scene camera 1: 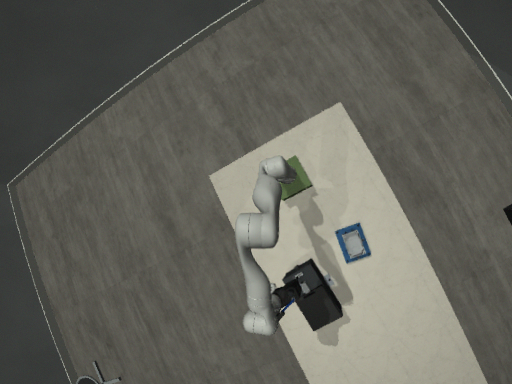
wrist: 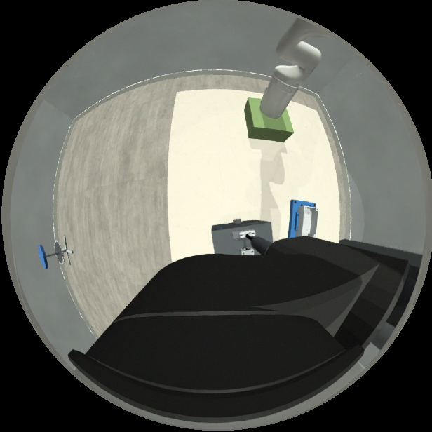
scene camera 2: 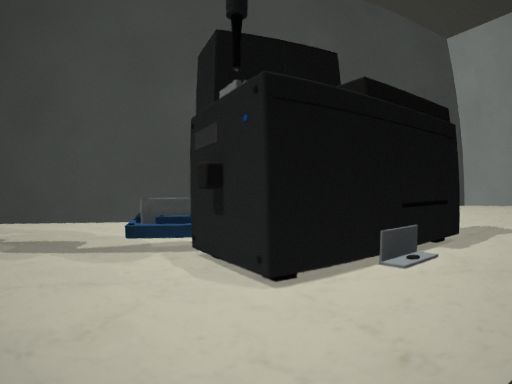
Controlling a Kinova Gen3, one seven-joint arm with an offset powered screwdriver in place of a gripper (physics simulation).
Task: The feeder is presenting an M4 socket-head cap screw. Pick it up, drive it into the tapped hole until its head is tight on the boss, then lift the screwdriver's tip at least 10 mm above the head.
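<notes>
The screwdriver tip (scene camera 2: 236, 68) (wrist: 247, 235) points down a small gap above the silver pick-up piece (scene camera 2: 229, 89) (wrist: 237, 234) on top of the black feeder (scene camera 1: 320, 306) (scene camera 2: 350, 165) (wrist: 222, 241). No screw can be made out on the tip. A tiny shape right under it, at the pick-up piece, is too small to identify. The tool's black body (scene camera 1: 286, 296) is beside the feeder in scene camera 1. A silver part (scene camera 1: 354, 244) (scene camera 2: 167, 206) (wrist: 311, 220) sits in a blue fixture (scene camera 1: 365, 249) (scene camera 2: 160, 230) (wrist: 293, 220). Its tapped hole cannot be made out.
A taller black block (scene camera 2: 275, 55) rises from the feeder behind the tip. A small grey angle bracket (scene camera 1: 329, 280) (scene camera 2: 398, 245) is beside the feeder. The arm's base stands on a green block (scene camera 1: 301, 184) (wrist: 267, 132) at the pale table's (scene camera 1: 325, 125) far end.
</notes>
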